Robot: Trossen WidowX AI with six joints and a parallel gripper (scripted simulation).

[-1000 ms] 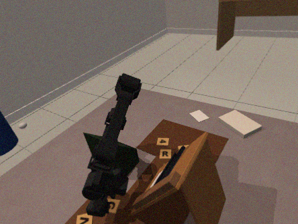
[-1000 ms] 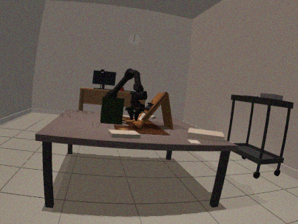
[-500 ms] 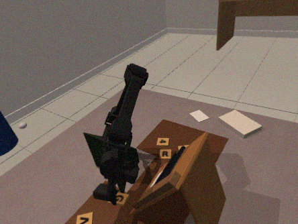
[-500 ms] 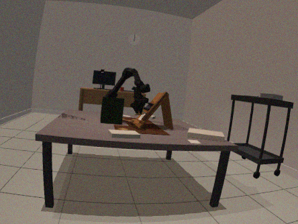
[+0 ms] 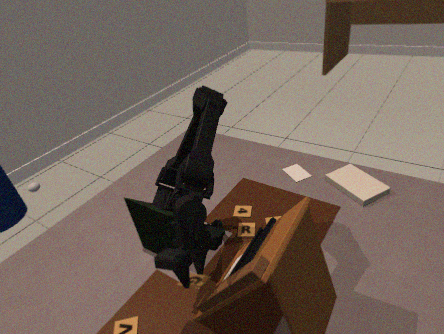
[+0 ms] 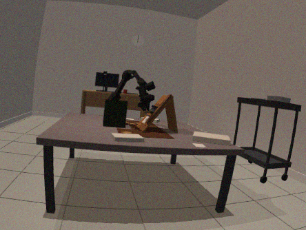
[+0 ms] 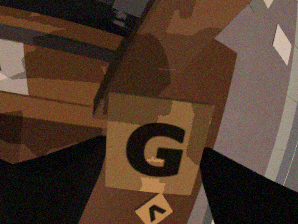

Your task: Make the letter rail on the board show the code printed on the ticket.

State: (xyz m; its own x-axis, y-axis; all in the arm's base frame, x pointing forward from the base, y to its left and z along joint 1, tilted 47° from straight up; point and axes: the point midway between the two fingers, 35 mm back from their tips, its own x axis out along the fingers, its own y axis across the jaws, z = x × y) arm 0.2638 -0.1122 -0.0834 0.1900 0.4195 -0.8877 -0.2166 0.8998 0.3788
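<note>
Right now my gripper tip is 130 mm to the right of the white ticket, 70 mm above it and 20 mm short of it. The rest, counted from my gripper tip: brown mat (160 mm to the left, 150 mm below, 70 mm behind); tan letter tile (right at my gripper tip).
</note>
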